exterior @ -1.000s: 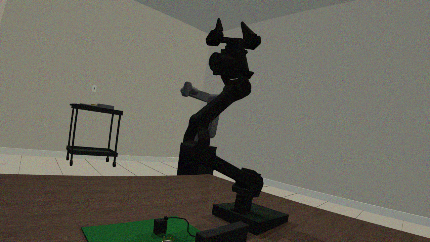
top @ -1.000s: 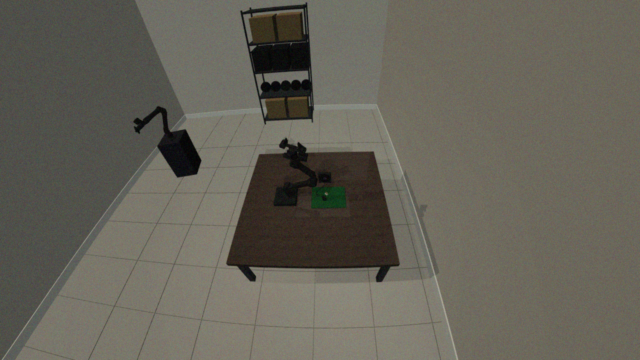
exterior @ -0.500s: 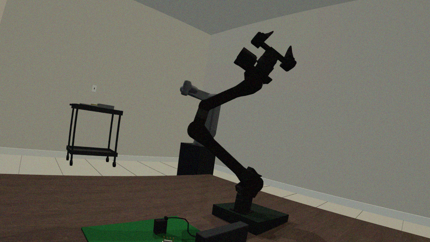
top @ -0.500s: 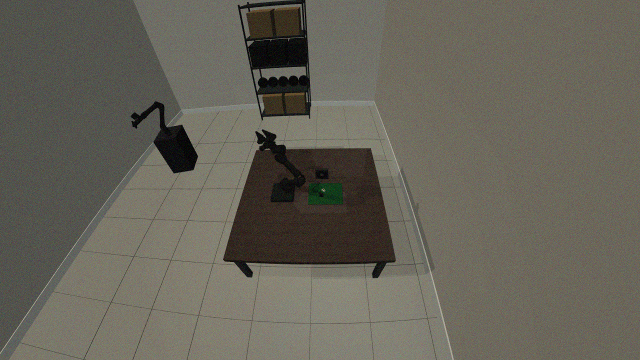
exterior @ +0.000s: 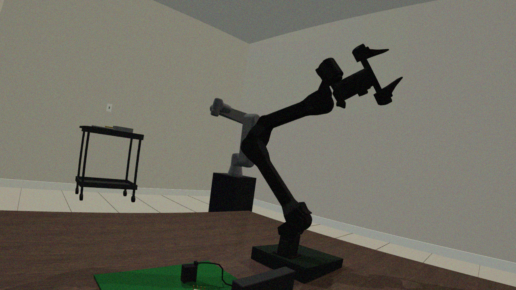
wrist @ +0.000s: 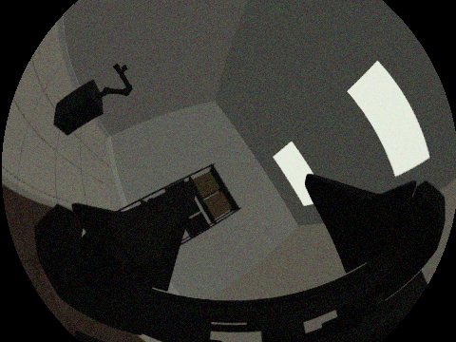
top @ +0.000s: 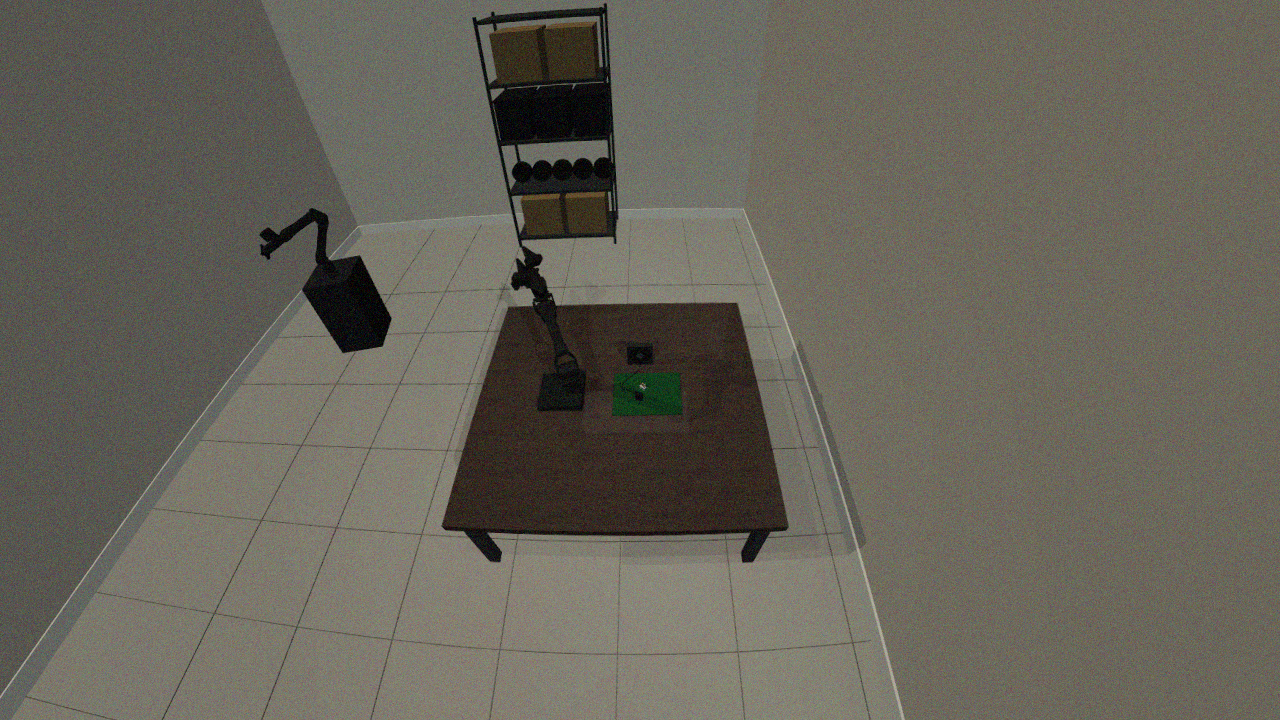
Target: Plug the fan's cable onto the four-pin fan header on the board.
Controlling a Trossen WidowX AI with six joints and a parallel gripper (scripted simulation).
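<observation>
The dark plug lies 400 mm ahead of my gripper tip, 310 mm to the right of it and 610 mm below it. From my gripper tip the other things lie so: black fan (450 mm ahead, 100 mm to the right, 570 mm below); then green board (450 mm ahead, 290 mm to the right, 650 mm below).
</observation>
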